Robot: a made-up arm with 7 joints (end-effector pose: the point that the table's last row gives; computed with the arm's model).
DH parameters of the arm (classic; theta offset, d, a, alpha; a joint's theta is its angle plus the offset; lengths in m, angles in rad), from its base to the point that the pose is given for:
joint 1: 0 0.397 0 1.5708
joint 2: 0 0.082 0 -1.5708
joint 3: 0 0.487 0.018 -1.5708
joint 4: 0 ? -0.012 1.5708
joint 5: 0 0.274 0 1.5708
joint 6: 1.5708 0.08 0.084 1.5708
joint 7: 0 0.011 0 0
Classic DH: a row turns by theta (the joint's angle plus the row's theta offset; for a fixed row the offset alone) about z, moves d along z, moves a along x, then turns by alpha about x.
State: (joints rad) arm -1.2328 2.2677 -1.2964 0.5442 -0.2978 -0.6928 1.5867
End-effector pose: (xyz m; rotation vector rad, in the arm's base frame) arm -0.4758 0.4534 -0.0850 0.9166 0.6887 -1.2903
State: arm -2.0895 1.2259 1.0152 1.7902 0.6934 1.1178 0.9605
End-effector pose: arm 0.3086 0.2020 0.7608 1.3050 -1.5278 1.9461
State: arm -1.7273 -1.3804 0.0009 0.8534 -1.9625 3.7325 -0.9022
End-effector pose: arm -0.1527 -0.6841 0.4287 0.7235 1.5292 1.5395
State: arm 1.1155 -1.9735 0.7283 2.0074 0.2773 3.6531 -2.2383
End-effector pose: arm 0.1078 0.2585 0.1145 0.6323 2.2707 1.2810
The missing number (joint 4, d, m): 0.042
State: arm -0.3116 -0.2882 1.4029 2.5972 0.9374 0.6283 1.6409
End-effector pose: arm 0.1334 0.0445 0.5451 2.0161 -1.4968 -1.3168
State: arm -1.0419 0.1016 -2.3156 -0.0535 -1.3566 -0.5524 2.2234
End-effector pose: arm -0.0301 0.0405 1.2182 -2.1044 0.7170 0.3618
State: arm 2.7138 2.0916 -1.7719 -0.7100 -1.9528 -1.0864 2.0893
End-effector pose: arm 0.4548 -0.4058 0.1225 -0.4709 -1.6138 -0.7661
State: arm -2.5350 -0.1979 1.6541 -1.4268 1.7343 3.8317 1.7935
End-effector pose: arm -0.1748 0.1991 0.9774 1.0642 -1.4718 1.1417
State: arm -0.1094 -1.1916 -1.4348 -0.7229 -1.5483 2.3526 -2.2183
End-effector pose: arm 0.5902 0.0661 0.5423 -2.1577 0.2367 -1.1189
